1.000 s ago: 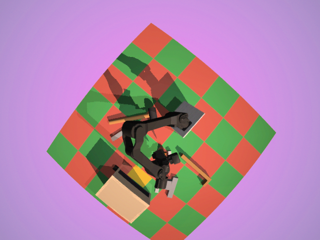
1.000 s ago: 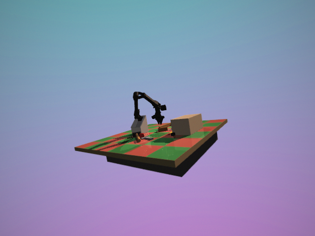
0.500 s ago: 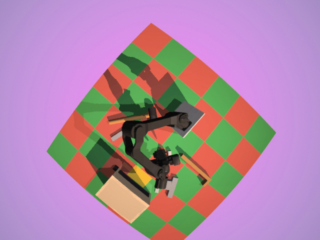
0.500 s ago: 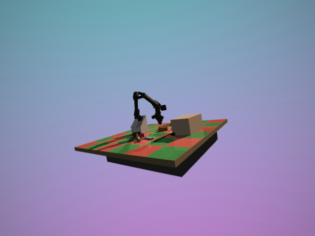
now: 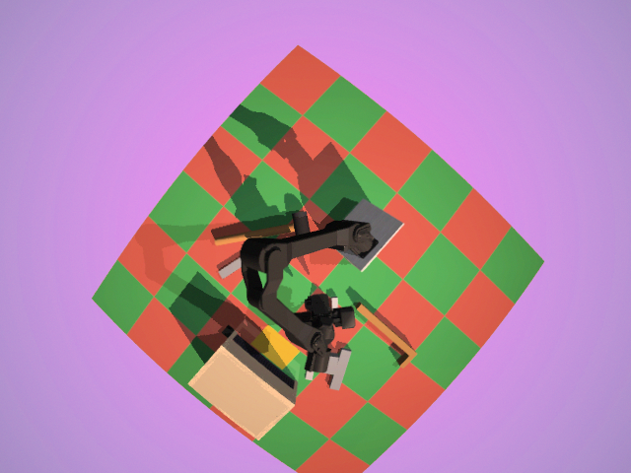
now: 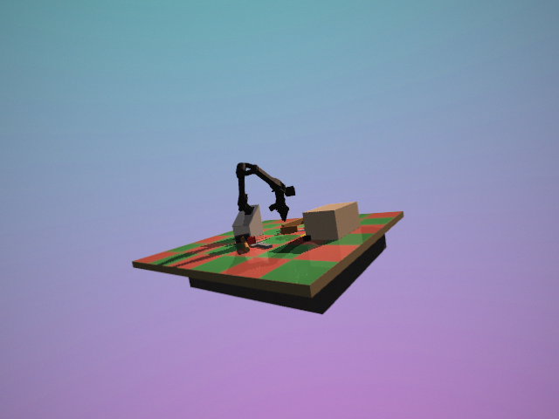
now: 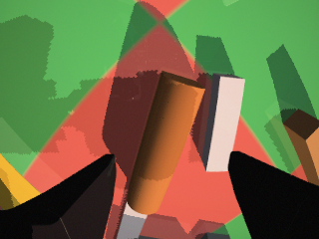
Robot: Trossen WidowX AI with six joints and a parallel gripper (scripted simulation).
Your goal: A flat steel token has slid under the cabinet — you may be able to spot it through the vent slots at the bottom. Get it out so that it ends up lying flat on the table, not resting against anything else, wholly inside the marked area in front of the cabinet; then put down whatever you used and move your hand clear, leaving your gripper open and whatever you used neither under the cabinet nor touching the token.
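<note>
Right now the pale bar is 30 mm behind my gripper tip, 40 mm to the left of it and 70 mm below it. From my gripper tip the other things lie so: grey block (130 mm ahead, 150 mm to the left, 60 mm below); then grey bar (120 mm ahead, 210 mm to the left, 70 mm below); then red cube (40 mm behind, 270 mm to the right, 60 mm below).
</note>
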